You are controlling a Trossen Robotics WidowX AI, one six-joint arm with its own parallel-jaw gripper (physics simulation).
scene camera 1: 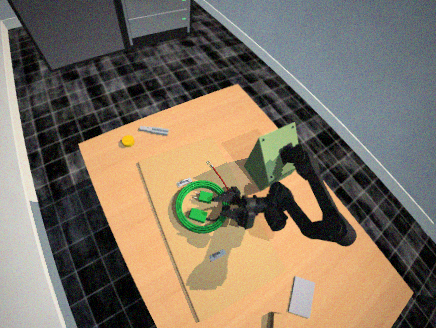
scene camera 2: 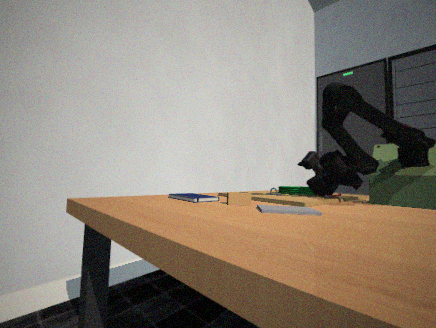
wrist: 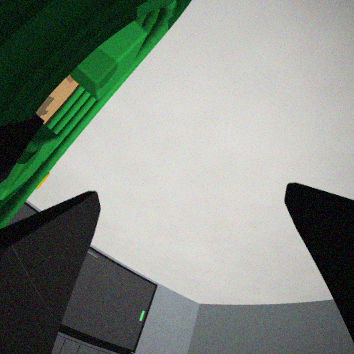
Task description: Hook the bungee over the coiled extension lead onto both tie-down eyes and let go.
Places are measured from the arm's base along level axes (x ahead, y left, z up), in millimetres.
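Pixels of known places: gripper, fingertip midpoint: (scene camera 1: 216,206) (scene camera 2: 304,171) (wrist: 193,196); arm's base, link origin: (scene camera 1: 287,153) (scene camera 2: 413,160).
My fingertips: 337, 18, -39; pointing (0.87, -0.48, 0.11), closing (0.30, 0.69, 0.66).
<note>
For each thing: its top centre in the pictures, then the offset to it from my fingertips, as dx, dy, dz. Level surfaces: height alone.
- coiled green extension lead, top centre: (wrist: 81,125) (scene camera 1: 203,204) (scene camera 2: 301,185) +23, -42, -60
- tan board, surface height: dz -97
- metal tie-down eye, top centre: (scene camera 1: 184,179) +29, -165, -68
- red bungee, top centre: (scene camera 1: 227,186) -105, -58, -88
- yellow disc, top centre: (scene camera 1: 127,139) +141, -457, -88
- grey tool, top centre: (scene camera 1: 153,129) +19, -460, -95
- grey flat box, top centre: (scene camera 2: 286,208) (scene camera 1: 302,296) -97, +422, -101
- wooden block, top centre: (scene camera 2: 238,192) (scene camera 1: 278,323) +34, +419, -77
- blue book, top centre: (scene camera 2: 192,195) +188, +442, -95
The coiled green extension lead (scene camera 1: 179,204) (scene camera 2: 295,190) (wrist: 75,117) lies flat on the tan board (scene camera 1: 160,167) (scene camera 2: 287,201), its two green end blocks inside the ring. One metal tie-down eye (scene camera 1: 184,183) stands at the coil's upper-left edge; the other eye (scene camera 1: 217,255) stands apart from the coil, below it in scene camera 1. The red bungee (scene camera 1: 219,176) runs from a small hook beyond the coil towards the gripper; its other end is hidden under the arm. My gripper (scene camera 1: 212,209) (wrist: 193,196) is open and empty, low over the coil's arm-side edge, tilted.
A green angled stand (scene camera 1: 280,150) rises beside the arm. A yellow disc (scene camera 1: 128,141) and a grey tool (scene camera 1: 153,131) lie beyond the board. A grey flat box (scene camera 1: 302,297) (scene camera 2: 289,210), a wooden block (scene camera 2: 240,198) and a blue book (scene camera 2: 192,197) lie on the table.
</note>
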